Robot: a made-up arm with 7 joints.
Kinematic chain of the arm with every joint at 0, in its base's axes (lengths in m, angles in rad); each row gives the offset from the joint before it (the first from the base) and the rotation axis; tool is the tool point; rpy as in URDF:
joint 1: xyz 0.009 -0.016 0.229 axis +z
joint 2: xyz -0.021 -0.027 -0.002 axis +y
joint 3: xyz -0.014 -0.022 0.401 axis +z
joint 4: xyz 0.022 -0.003 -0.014 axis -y
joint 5: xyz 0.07 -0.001 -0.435 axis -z
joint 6: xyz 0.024 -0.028 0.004 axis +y
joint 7: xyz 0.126 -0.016 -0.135 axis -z
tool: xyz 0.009 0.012 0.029 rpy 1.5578 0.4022 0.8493
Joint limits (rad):
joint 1: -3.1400..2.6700
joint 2: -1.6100..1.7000
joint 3: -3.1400..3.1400
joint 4: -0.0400..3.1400
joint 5: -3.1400..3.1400
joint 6: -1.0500..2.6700
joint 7: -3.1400..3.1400
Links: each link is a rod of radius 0.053 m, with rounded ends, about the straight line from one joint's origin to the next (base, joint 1, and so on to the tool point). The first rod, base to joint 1, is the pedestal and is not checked.
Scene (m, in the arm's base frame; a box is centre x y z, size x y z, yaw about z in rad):
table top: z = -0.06
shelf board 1: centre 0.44 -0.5 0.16 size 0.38 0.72 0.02 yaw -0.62
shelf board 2: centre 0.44 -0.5 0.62 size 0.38 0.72 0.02 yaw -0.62
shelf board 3: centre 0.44 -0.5 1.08 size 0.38 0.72 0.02 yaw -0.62
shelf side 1: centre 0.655 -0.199 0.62 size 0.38 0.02 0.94 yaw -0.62
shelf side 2: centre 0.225 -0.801 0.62 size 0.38 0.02 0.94 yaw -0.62
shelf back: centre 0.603 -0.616 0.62 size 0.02 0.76 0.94 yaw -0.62
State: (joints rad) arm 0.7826 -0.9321 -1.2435 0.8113 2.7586 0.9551 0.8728
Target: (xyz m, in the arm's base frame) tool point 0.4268 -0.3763 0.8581
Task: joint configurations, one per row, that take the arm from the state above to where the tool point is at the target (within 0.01 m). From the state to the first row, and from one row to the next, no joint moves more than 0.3 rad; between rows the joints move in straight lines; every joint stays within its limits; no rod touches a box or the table.
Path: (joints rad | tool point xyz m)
1: 0.5548 -1.1783 -1.0775 0.5973 2.7821 0.8707 0.8818 | 0.3298 -0.2575 0.3625
2: 0.3270 -1.4244 -0.9114 0.3834 2.8055 0.7863 0.8907 | 0.2485 -0.1880 0.3608
3: 0.4463 -1.3414 -0.7930 0.6083 2.8039 0.8750 0.8902 | 0.2653 -0.2347 0.4752
4: 0.5657 -1.2584 -0.6746 0.8332 2.8023 0.9638 0.8897 | 0.2673 -0.2495 0.6045
5: 0.6850 -1.1754 -0.5561 1.0581 2.8006 1.0526 0.8892 | 0.2467 -0.2382 0.7363
6: 0.8044 -1.0924 -0.4377 1.2831 2.7990 1.1414 0.8886 | 0.1992 -0.2138 0.8581
7: 0.9082 -0.8843 -0.7252 1.4865 2.8197 1.1515 0.8815 | 0.3340 -0.3060 0.8596
8: 1.0121 -0.6762 -1.0127 1.6900 2.8405 1.1617 0.8743 | 0.4268 -0.3763 0.8581

